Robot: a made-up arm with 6 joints.
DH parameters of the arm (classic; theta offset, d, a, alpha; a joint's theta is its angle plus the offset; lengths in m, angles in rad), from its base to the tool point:
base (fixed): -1.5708 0.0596 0 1.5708
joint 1: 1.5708 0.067 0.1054 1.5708
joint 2: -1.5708 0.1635 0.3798 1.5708
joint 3: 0 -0.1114 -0.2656 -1.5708
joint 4: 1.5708 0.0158 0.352 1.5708
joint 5: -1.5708 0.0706 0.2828 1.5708
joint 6: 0.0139 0 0.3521 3.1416
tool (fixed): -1.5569 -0.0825 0 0
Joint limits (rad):
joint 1: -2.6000..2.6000
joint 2: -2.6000..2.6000
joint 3: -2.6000..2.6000
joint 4: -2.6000..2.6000
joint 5: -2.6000..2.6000
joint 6: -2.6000..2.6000
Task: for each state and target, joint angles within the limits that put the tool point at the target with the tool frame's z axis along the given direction. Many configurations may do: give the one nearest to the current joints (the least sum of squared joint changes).
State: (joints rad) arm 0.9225 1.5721 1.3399 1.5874 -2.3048 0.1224
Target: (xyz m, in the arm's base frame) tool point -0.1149 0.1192 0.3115 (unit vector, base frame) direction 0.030 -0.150 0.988
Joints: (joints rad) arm 0.5189 1.5755 1.9956 1.4328 -1.8179 -0.3132
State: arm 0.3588 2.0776 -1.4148 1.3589 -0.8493 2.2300
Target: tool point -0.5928 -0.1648 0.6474 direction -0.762 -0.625 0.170
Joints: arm 0.3383 1.5839 -1.7261 0.6924 -0.1370 2.3371
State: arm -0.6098 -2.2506 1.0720 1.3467 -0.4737 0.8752
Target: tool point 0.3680 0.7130 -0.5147 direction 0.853 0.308 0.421
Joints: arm -0.7874 -1.7029 1.5548 0.5557 0.1833 0.5275
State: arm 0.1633 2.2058 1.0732 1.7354 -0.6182 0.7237
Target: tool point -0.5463 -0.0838 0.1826 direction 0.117 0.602 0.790
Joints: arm -0.6316 1.8241 0.4425 2.3467 -1.3050 0.5084
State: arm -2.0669 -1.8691 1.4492 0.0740 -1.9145 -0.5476
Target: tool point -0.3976 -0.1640 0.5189 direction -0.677 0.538 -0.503
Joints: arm -2.4788 -2.3767 2.3956 0.3226 -2.1458 -0.9894
